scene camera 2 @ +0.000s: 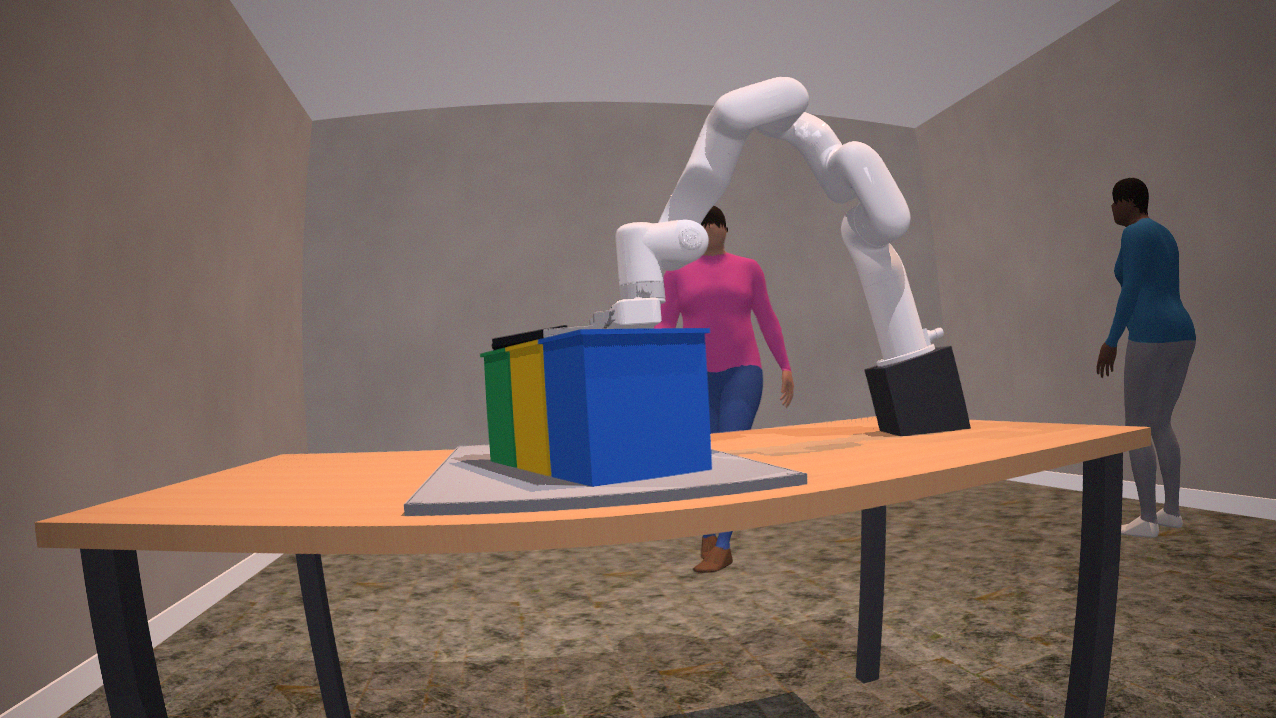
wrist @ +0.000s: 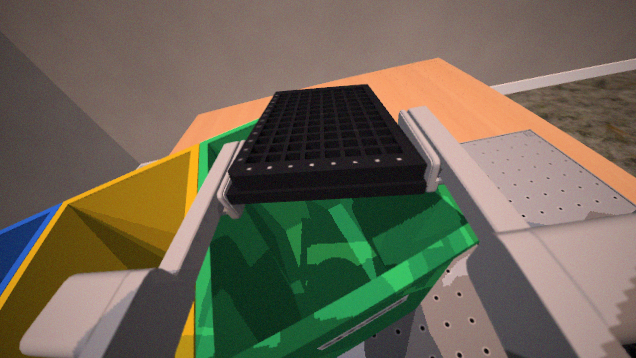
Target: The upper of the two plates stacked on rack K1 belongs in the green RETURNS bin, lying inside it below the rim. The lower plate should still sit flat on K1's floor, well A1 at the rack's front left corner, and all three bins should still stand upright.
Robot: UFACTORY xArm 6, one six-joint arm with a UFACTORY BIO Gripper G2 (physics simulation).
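Places are measured from the arm's base along level axes (x ahead, y left, z up), in metres.
Pixels of known places: hand at its tool point: point(wrist: 322, 162); arm's base at its link origin: point(scene camera 2: 906, 357).
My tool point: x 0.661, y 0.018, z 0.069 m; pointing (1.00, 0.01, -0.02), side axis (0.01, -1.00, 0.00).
Observation:
For each thing: its top centre in the pictures, then the offset to it from my tool point. Level surfaces: height alone.
- black plate at its top centre: point(wrist: 316, 95) point(scene camera 2: 530, 329) dx +0.043, dy +0.000, dz +0.015 m
- green bin at its top centre: point(wrist: 291, 168) point(scene camera 2: 543, 349) dx +0.023, dy +0.025, dz -0.020 m
- yellow bin at its top centre: point(wrist: 96, 257) point(scene camera 2: 578, 342) dx -0.029, dy +0.145, dz -0.020 m
- blue bin at its top centre: point(scene camera 2: 622, 333) dx -0.081, dy +0.265, dz -0.020 m
- grey perforated board at its surface level: dz -0.200 m
- wooden table at its surface level: dz -0.213 m
My gripper point(scene camera 2: 560, 329) point(wrist: 331, 187) is shut on a black plate point(scene camera 2: 526, 337) point(wrist: 327, 130), which lies between its two fingers. The plate's grid of wells faces up, and it is slightly tilted. It is over the opening of the green bin point(scene camera 2: 500, 410) point(wrist: 400, 274), close to rim height in the scene view; whether it touches the rim cannot be told. The yellow bin point(scene camera 2: 528, 406) point(wrist: 135, 195) and the blue bin point(scene camera 2: 646, 410) point(wrist: 20, 245) stand upright beside it in a row. Rack K1 and the lower plate do not show in either view.
The bins stand on a grey perforated board point(scene camera 2: 749, 473) point(wrist: 500, 167) on the wooden table point(scene camera 2: 339, 491) point(wrist: 425, 80). A person in pink point(scene camera 2: 727, 312) stands behind the table, partly hidden by the arm and blue bin. A person in teal point(scene camera 2: 1151, 285) stands at the right.

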